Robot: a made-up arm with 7 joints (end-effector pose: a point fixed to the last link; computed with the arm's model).
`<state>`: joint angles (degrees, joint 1 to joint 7).
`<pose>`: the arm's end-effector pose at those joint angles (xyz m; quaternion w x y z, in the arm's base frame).
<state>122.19 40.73 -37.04 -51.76 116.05 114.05 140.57</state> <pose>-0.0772 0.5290 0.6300 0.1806 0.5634 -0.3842 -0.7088</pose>
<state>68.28 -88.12 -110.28 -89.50 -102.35 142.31 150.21</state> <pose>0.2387 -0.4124 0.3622 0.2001 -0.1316 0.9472 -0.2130</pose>
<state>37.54 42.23 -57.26 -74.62 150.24 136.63 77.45</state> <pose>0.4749 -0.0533 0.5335 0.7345 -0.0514 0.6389 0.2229</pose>
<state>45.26 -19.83 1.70 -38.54 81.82 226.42 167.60</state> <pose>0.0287 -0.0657 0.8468 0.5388 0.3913 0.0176 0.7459</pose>
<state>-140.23 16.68 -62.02 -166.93 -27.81 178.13 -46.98</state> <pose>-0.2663 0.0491 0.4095 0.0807 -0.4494 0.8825 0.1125</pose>
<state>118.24 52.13 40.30 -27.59 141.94 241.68 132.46</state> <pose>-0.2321 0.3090 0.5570 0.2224 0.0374 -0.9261 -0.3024</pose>
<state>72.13 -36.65 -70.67 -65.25 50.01 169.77 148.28</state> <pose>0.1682 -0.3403 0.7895 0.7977 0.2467 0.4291 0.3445</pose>
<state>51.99 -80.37 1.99 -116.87 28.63 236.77 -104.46</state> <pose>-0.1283 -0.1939 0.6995 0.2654 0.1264 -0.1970 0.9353</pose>
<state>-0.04 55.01 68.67 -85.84 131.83 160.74 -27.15</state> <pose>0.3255 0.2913 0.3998 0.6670 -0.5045 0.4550 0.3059</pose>
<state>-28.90 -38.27 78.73 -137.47 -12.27 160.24 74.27</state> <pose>0.1240 0.3400 0.5578 0.0189 -0.9012 0.0458 -0.4305</pose>
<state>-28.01 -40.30 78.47 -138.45 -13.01 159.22 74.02</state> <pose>0.1175 0.3410 0.5507 0.0030 0.8968 -0.0364 0.4409</pose>
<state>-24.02 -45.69 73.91 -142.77 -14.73 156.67 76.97</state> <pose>0.1084 0.3279 0.5431 0.0395 0.8788 -0.0678 0.4708</pose>
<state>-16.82 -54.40 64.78 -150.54 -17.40 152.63 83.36</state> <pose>0.0950 0.2946 0.5440 0.0656 0.8397 -0.1507 0.5176</pose>
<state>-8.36 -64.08 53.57 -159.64 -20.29 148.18 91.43</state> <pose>0.0771 0.2466 0.5539 0.0505 0.7883 -0.2627 0.5541</pose>
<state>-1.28 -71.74 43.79 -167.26 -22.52 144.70 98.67</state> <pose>0.0617 0.2014 0.5608 0.0072 0.7464 -0.3607 0.5592</pose>
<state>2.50 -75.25 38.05 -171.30 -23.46 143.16 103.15</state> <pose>0.0555 0.1755 0.5628 0.0289 -0.7262 0.4168 -0.5460</pose>
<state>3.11 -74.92 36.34 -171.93 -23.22 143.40 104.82</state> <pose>0.0571 0.1694 0.5649 0.0449 -0.7231 0.4363 -0.5336</pose>
